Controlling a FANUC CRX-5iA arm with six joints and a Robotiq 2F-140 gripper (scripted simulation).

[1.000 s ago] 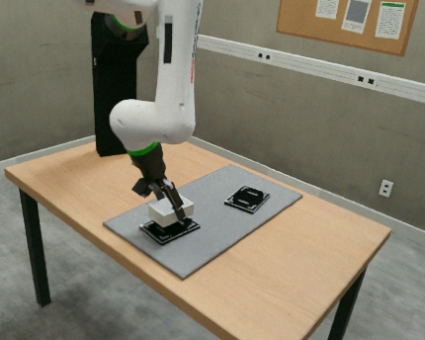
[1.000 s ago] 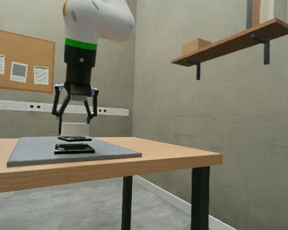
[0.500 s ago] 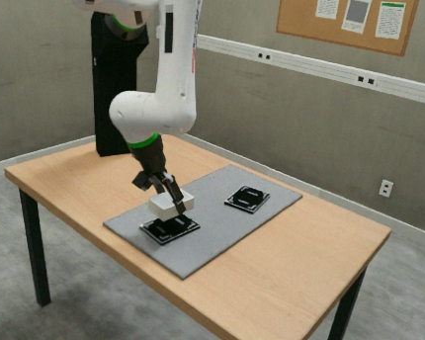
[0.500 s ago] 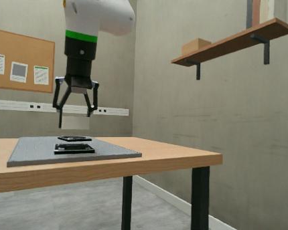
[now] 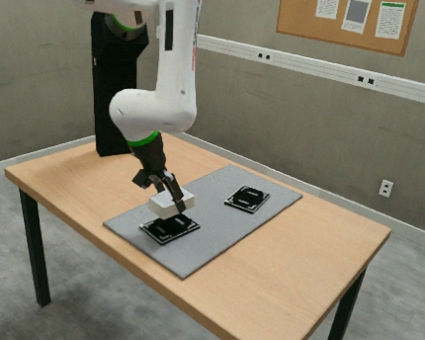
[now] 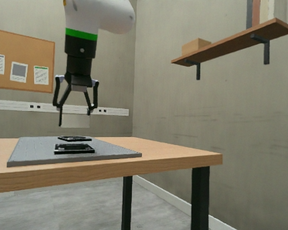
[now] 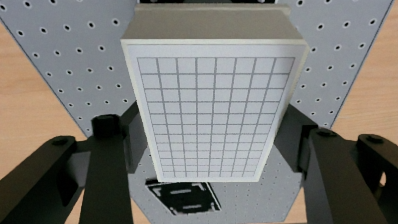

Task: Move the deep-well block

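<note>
Now: the black plate nest 280 mm to the left of my hand, 220 mm ahead of it and 110 mm below it. The rest, counted from my hand: white 96-well deep-well block (10 mm below).
</note>
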